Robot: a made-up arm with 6 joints.
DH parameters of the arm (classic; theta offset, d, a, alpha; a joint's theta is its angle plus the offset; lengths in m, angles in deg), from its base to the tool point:
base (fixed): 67.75 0 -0.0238 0
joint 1: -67.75 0.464 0.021 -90
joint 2: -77.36 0 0.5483 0
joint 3: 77.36 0.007 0.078 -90
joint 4: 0 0.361 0.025 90
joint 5: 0 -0.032 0.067 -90
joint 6: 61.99 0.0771 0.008 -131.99
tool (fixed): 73.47 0.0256 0 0
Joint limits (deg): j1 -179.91..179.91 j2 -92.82..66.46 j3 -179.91..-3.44 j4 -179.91..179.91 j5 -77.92..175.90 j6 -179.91..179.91
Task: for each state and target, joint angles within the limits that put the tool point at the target. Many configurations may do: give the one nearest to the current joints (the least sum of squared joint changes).
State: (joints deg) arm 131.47 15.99 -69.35 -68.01 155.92 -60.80
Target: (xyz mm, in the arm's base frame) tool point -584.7 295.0 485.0
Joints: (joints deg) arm 157.82 41.39 -57.36 -66.76 153.20 -60.91
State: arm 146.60 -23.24 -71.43 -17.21 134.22 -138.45
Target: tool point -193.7 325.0 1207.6
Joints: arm 125.30 -11.57 -103.19 -25.43 119.50 -136.26
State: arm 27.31 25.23 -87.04 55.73 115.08 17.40
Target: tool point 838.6 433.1 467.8
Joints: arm 28.03 65.01 -135.86 55.35 81.45 12.20
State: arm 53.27 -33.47 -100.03 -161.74 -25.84 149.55
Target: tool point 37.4 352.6 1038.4
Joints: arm 73.78 -15.75 -82.04 -158.52 -27.54 150.87
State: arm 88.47 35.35 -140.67 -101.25 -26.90 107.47
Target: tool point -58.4 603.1 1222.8
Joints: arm 85.51 23.64 -150.88 -94.15 -10.64 105.94
